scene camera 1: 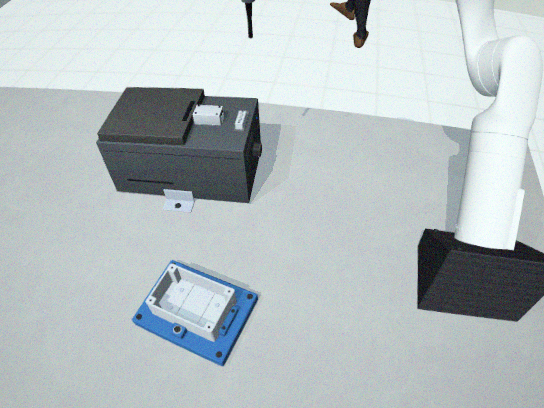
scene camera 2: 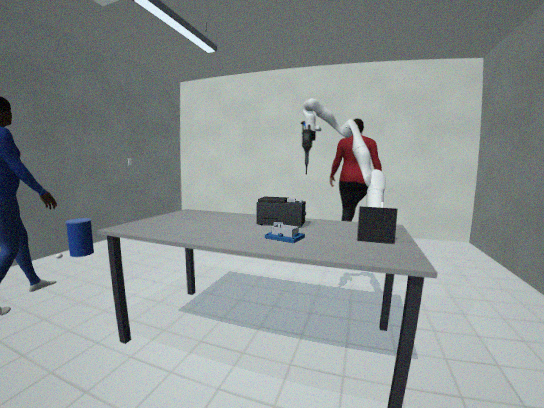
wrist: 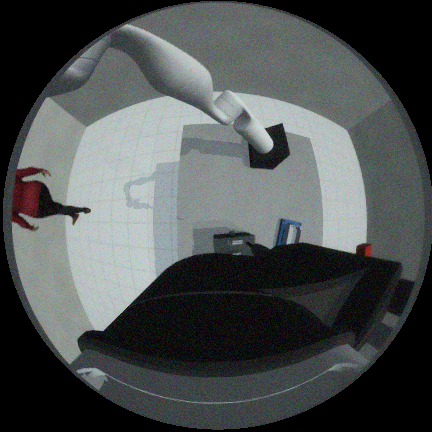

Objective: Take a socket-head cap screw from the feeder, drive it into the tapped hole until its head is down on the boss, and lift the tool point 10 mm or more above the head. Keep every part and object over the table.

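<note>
My screwdriver (scene camera 1: 250, 36) (scene camera 2: 306, 173) (wrist: 248, 244) hangs tip down, high above table level and behind the feeder as scene camera 1 sees it. It has no fingers, and no screw can be made out at its dark tip. The dark box-shaped feeder (scene camera 1: 175, 170) (scene camera 2: 280, 214) (wrist: 224, 244) stands on the table, with a small white block (scene camera 1: 208, 114) on top. A blue plate (scene camera 1: 197, 343) (scene camera 2: 285, 239) (wrist: 280, 231) bears an open white housing (scene camera 1: 180, 317) (scene camera 2: 287, 230). A small round boss (scene camera 1: 177, 330) with a dark hole sits beside the housing. Screws are too small to make out.
A small angled bracket (scene camera 1: 178, 198) stands against the feeder's front. The arm's black base block (scene camera 1: 480, 285) (scene camera 2: 377, 225) (wrist: 272, 162) is at the table's right. A person in red (scene camera 2: 354, 160) (wrist: 26, 197) stands behind the table; one in blue (scene camera 2: 12, 165) is at the left.
</note>
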